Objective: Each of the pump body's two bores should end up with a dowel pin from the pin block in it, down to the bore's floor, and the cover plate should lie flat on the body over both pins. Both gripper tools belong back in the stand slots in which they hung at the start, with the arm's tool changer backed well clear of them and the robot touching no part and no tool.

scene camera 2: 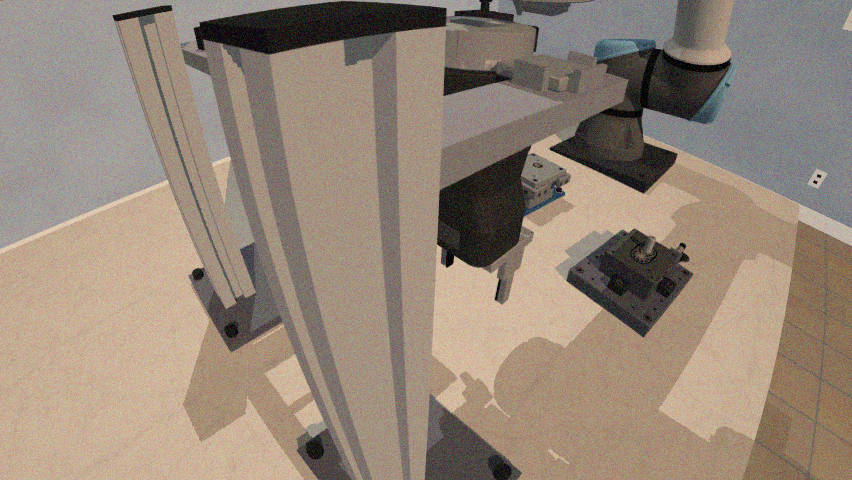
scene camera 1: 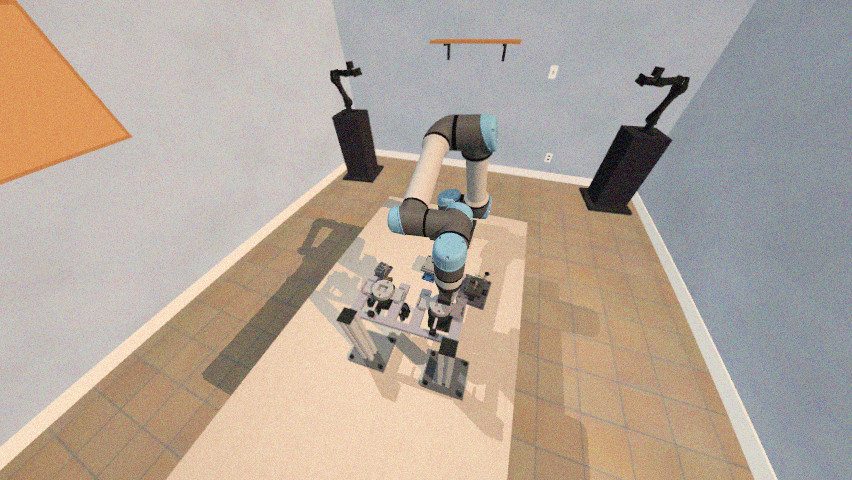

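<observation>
The gripper tool hangs in the stand's right slot in scene camera 1, its fingers apart and empty. The arm's tool changer is close above it; coupling cannot be told. The other gripper tool hangs in the left slot. A dark block on a dark base carries an upright shiny pin. A light grey block sits on a blue base. Which is the pump body or the cover plate cannot be told. A small dark block, seemingly the pin block, stands behind the left slot. The bores cannot be made out.
The stand's two posts rise at the front, and its cross plate runs behind the near post. The arm's base is behind the parts. Two black pedestals with small arms stand near the back wall.
</observation>
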